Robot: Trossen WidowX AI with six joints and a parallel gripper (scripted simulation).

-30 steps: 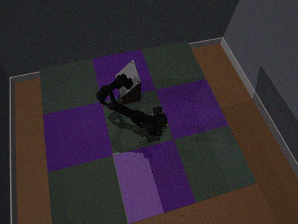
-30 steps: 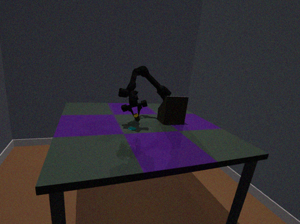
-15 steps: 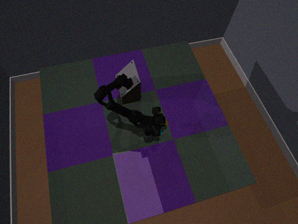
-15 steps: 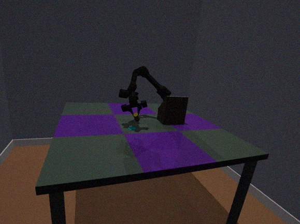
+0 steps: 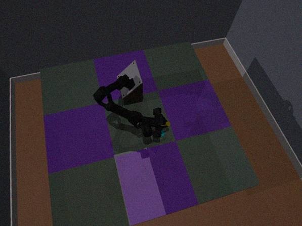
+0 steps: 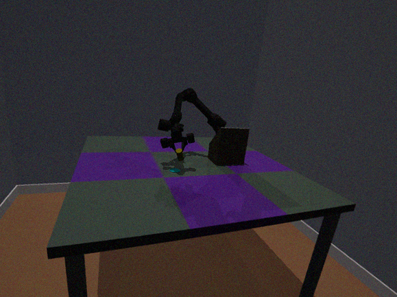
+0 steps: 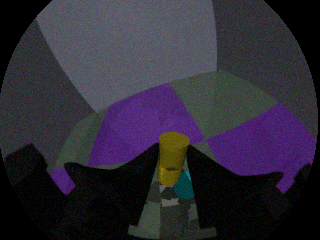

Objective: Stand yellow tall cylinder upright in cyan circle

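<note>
Right now the cyan circle is 120 mm below my gripper tip and 40 mm to the right of it. Also, from my gripper tip: yellow tall cylinder (20 mm below, 10 mm to the right, 10 mm behind).
</note>
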